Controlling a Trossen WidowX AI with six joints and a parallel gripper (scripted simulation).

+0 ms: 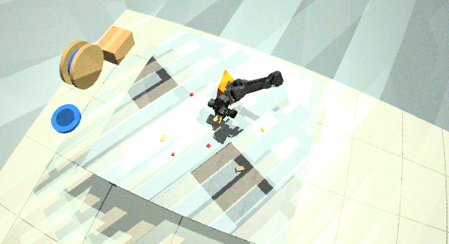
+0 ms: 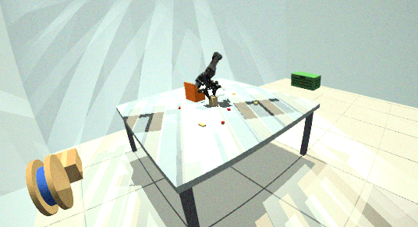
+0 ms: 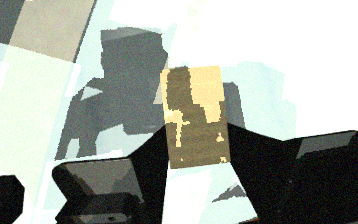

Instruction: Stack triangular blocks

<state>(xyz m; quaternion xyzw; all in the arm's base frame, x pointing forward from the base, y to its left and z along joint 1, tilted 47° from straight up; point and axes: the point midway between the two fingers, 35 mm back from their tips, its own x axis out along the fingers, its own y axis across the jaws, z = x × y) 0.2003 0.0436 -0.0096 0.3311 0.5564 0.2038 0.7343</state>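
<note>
My gripper tip is 10 mm past the tan triangular block and 10 mm below it. Round my gripper tip: tan stick 230 mm ahead, 260 mm to the left, 30 mm below.
</note>
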